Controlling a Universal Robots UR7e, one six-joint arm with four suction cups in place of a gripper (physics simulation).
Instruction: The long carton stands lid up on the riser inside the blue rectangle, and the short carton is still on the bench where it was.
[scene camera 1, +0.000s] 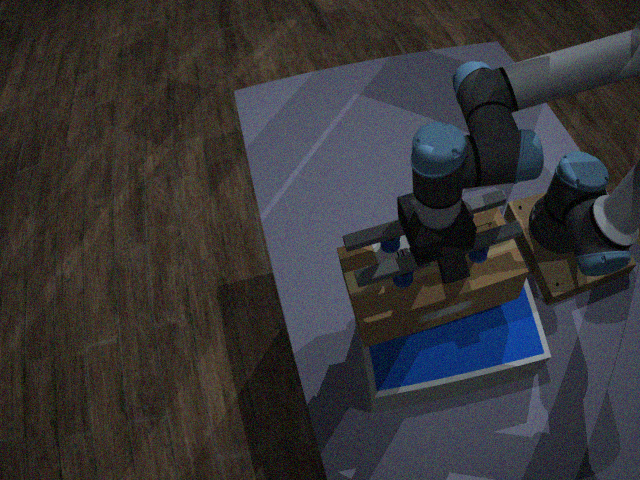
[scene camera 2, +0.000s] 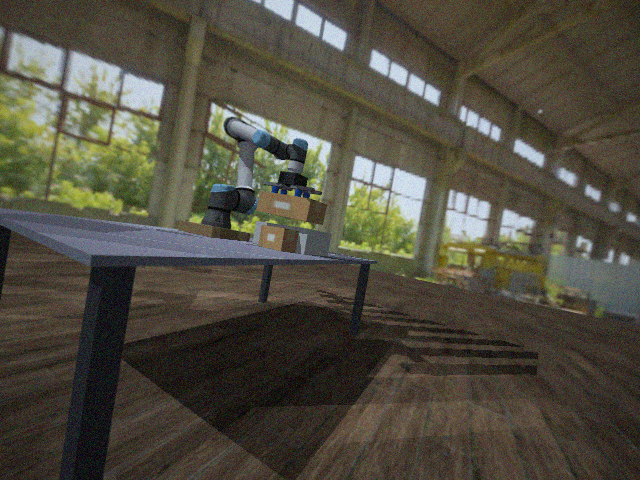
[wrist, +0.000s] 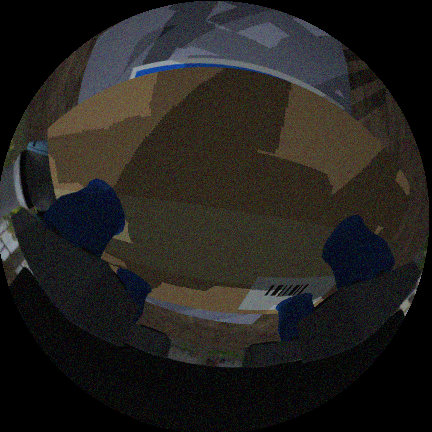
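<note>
The long carton is brown, lid up and looks level. It hangs from the suction cups of my gripper, which is shut on it. In scene camera 2 a gap shows between its underside and the grey riser. In scene camera 1 it covers the far part of the blue rectangle on the riser's top; the near part shows. The short carton stands on the bench beside the riser in scene camera 2; the long carton hides it in scene camera 1.
The wooden base plate with the arm's base stands right of the riser in scene camera 1. The grey bench has its left edge near the riser and the held carton in that view.
</note>
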